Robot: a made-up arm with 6 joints. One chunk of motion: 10 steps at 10 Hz.
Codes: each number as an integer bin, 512 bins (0 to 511) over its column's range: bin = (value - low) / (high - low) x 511, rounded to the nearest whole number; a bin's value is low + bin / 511 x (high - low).
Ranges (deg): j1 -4..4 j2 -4..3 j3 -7..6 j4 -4..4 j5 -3..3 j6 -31..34
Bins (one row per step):
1: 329 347 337 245 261 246
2: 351 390 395 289 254 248
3: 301 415 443 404 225 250
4: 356 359 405 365 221 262
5: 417 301 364 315 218 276
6: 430 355 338 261 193 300
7: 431 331 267 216 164 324
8: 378 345 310 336 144 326
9: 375 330 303 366 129 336
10: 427 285 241 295 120 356
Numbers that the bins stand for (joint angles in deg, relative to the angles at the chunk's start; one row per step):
1: 1.15 0.75 1.57 -0.16 0.06 0.29
2: 1.50 1.34 3.05 0.52 -0.02 0.55
3: 0.71 1.68 4.27 2.32 -0.36 0.80
4: 1.57 0.92 3.30 1.71 -0.41 2.33
5: 2.53 0.12 2.26 0.93 -0.44 4.11
6: 2.73 0.86 1.60 0.09 -0.73 7.16
7: 2.75 0.53 -0.21 -0.62 -1.07 10.21
8: 1.92 0.73 0.89 1.26 -1.31 10.47
9: 1.87 0.52 0.71 1.73 -1.49 11.74
10: 2.68 -0.10 -0.87 0.62 -1.59 14.28

